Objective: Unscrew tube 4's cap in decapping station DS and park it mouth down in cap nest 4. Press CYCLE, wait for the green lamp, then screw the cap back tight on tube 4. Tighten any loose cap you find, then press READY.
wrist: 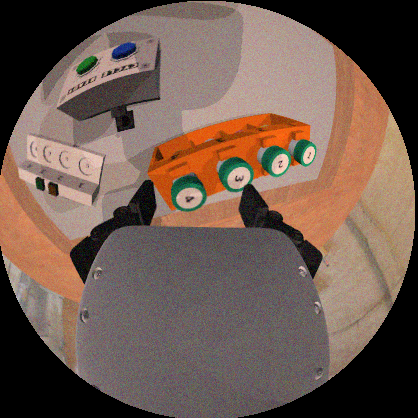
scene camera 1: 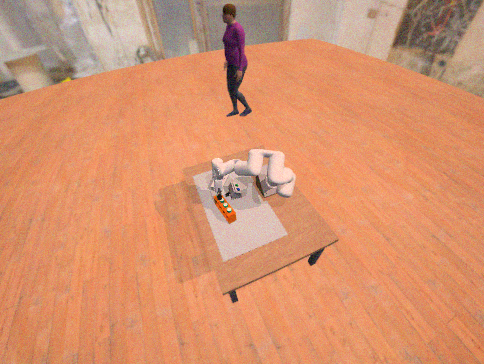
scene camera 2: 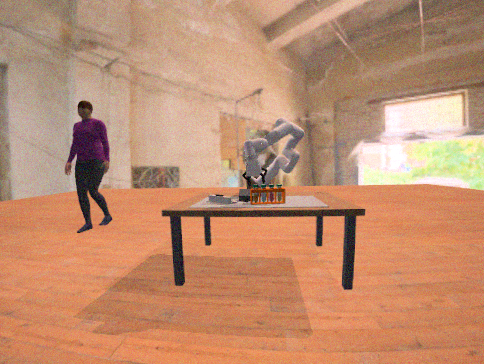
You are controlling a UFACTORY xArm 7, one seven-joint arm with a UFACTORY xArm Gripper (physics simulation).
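My gripper is open and empty, above the number 4 end of the orange rack. In the wrist view cap 4 shows between the fingertips, and cap 3 is by the right fingertip. Cap 2 and cap 1 are farther right. The green caps sit on tubes in the rack; their tightness cannot be told. A button box has a green button and a blue button. A black socket fixture juts from its front.
A pale block with several ringed places stands left of the rack in the wrist view. It bears a dark green square and a brown square. The grey mat lies on the wooden table. A person is beyond the table.
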